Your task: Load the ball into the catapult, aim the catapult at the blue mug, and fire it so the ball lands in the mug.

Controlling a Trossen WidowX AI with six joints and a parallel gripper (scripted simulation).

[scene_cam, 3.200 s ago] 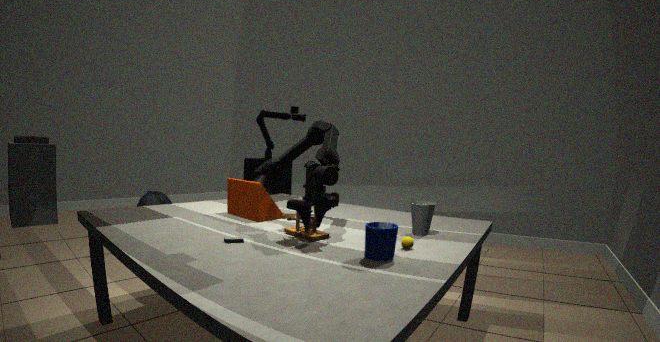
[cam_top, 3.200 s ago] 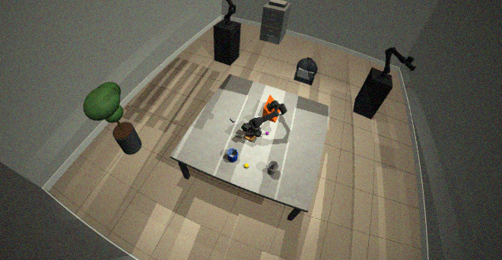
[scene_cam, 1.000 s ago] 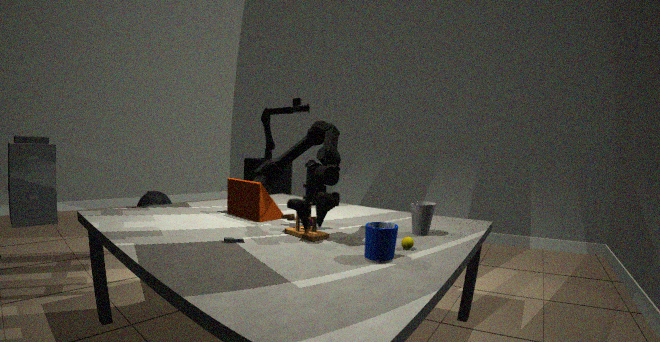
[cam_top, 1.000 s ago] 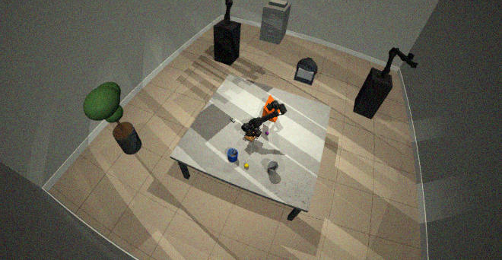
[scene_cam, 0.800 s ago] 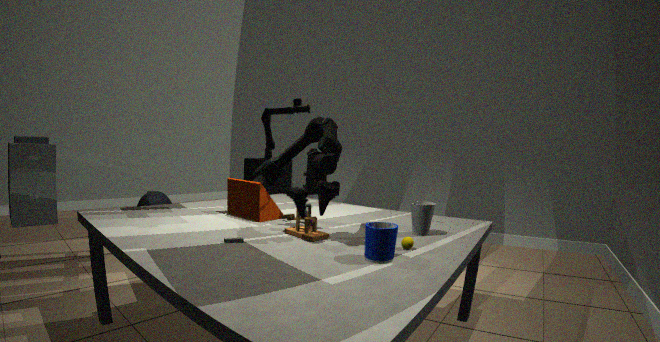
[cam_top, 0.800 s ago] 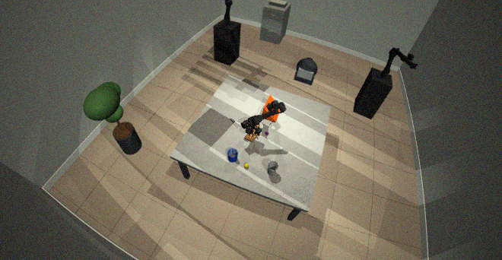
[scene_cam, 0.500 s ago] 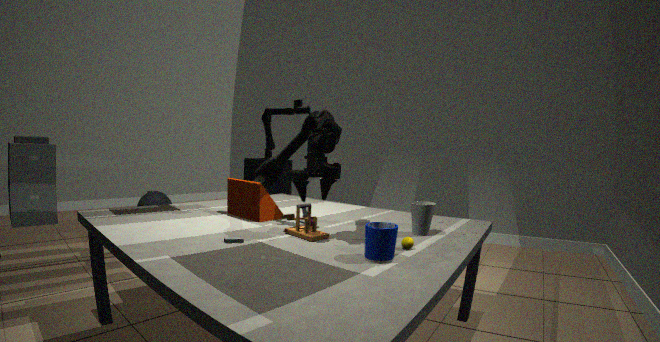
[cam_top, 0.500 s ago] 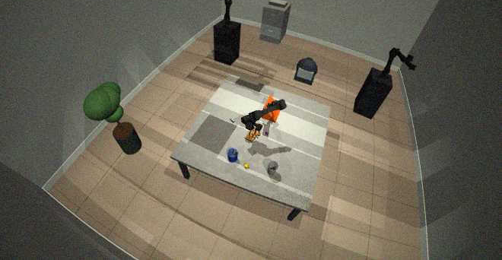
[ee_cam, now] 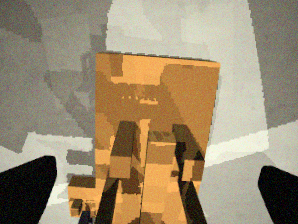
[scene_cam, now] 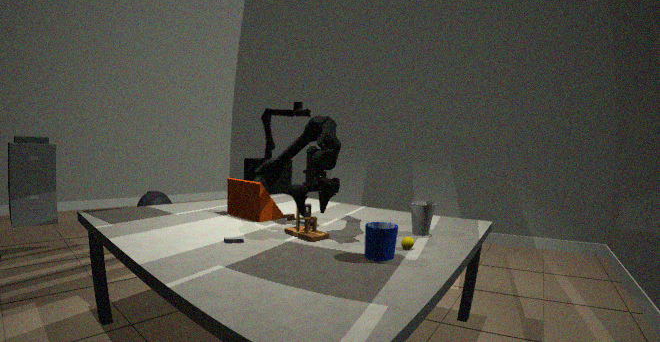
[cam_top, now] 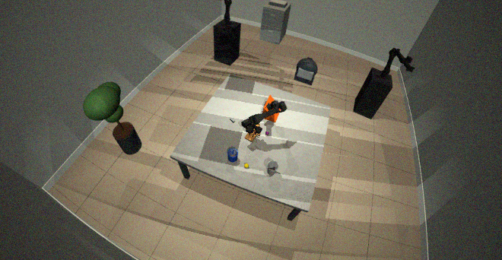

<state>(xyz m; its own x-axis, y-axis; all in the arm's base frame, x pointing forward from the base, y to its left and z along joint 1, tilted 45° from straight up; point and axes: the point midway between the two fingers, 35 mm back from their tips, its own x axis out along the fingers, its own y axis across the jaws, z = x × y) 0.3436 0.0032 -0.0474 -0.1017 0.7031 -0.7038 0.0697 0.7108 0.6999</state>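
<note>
Now: gripper tip 130 mm to the right of the purple ball, 110 mm past it and 70 mm above it. From my gripper tip the other things lie so: blue mug (290 mm ahead, 50 mm below, 40 mm to the right); then dark flat object (250 mm to the right, 100 mm behind, 80 mm below); then wooden catapult (60 mm behind, 30 mm to the left, 30 mm below).
</note>
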